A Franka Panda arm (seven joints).
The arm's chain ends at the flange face. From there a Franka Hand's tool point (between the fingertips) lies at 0.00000 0.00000 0.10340 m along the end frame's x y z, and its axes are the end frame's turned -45 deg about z.
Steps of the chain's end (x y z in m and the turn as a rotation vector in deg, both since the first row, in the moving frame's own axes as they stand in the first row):
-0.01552 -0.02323 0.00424 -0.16 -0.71 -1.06
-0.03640 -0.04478 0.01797 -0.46 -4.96 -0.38
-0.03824 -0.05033 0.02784 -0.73 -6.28 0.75
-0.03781 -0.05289 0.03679 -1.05 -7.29 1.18
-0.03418 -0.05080 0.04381 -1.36 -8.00 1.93
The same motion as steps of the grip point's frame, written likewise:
0.00434 -0.02809 0.00423 0.39 -0.62 -1.06
-0.00100 -0.06312 0.01758 3.18 -3.83 -0.38
-0.00033 -0.06975 0.02721 3.92 -4.96 0.75
0.00013 -0.07218 0.03594 4.41 -5.90 1.18
-0.00001 -0.06873 0.04277 4.70 -6.62 1.93

